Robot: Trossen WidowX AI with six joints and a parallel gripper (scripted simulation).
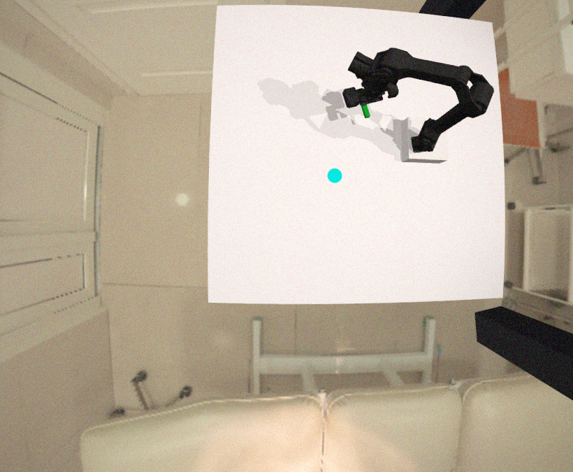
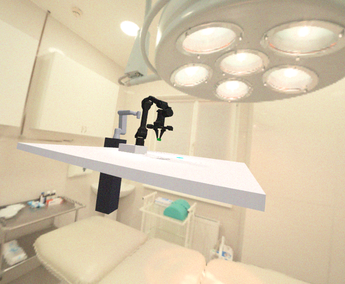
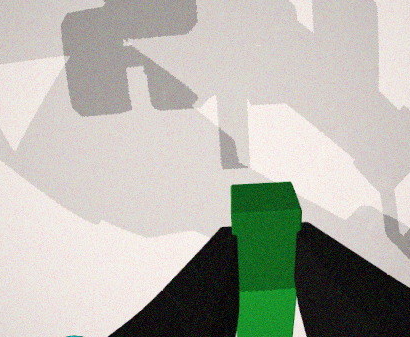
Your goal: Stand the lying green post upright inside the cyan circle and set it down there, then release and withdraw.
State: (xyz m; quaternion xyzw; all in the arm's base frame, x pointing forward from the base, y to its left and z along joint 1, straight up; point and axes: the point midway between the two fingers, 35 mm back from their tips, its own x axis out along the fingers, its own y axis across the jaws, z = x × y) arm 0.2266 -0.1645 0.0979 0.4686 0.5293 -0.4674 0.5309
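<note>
Right now the green post is 20 mm to the left of my gripper tip.
</note>
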